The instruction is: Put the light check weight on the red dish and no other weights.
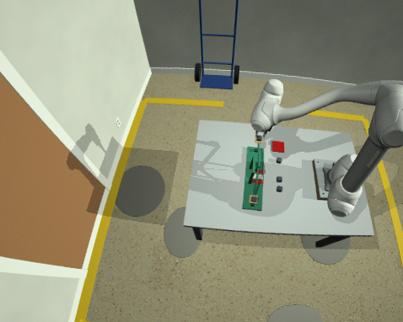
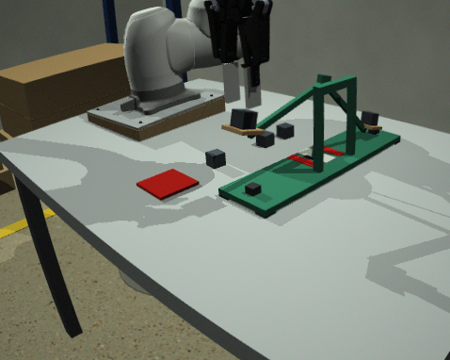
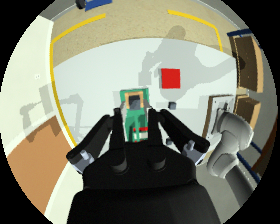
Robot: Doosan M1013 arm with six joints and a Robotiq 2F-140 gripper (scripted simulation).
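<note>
Right now the flat red dish is 21 cm below my hand, 17 cm behind it and 6 cm to the right of it. From my hand the other things lie so: green rocker balance (20 cm to the left, 12 cm below, 1 cm behind).
</note>
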